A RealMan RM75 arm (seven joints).
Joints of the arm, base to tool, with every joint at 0 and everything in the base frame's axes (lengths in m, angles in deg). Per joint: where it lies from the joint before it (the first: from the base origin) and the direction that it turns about. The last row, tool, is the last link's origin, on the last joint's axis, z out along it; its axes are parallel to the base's.
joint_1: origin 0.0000 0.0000 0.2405 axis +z
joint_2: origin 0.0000 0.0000 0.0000 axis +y
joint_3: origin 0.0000 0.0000 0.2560 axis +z
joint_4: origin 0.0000 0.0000 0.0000 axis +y
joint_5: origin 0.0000 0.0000 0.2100 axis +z
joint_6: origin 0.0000 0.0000 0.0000 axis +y
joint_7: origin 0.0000 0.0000 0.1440 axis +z
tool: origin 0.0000 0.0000 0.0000
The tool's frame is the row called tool.
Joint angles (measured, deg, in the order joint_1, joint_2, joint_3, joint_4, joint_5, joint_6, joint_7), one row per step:
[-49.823 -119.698 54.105 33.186 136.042 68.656 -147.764]
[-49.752 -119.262 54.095 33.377 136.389 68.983 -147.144]
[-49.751 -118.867 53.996 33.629 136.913 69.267 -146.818]
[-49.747 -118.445 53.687 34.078 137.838 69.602 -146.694]
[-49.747 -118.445 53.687 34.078 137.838 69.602 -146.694]
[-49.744 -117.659 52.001 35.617 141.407 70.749 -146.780]
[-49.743 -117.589 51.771 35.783 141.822 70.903 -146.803]
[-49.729 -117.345 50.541 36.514 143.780 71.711 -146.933]
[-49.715 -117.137 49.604 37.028 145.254 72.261 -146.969]
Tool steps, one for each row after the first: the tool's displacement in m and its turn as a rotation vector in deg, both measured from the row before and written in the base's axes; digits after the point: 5 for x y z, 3 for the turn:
[-0.00205 0.00103 0.00377 0.025 0.686 -0.698]
[-0.00167 0.00137 0.00383 0.108 0.723 -0.499]
[-0.00215 0.00188 0.00501 0.261 0.952 -0.371]
[0.00000 0.00000 0.00000 0.000 0.000 0.000]
[-0.00627 0.00419 0.01346 0.734 2.726 -0.404]
[-0.00071 0.00033 0.00143 0.064 0.275 0.006]
[-0.00336 0.00094 0.00614 0.213 1.120 0.206]
[-0.00281 0.00074 0.00482 0.210 0.881 0.162]

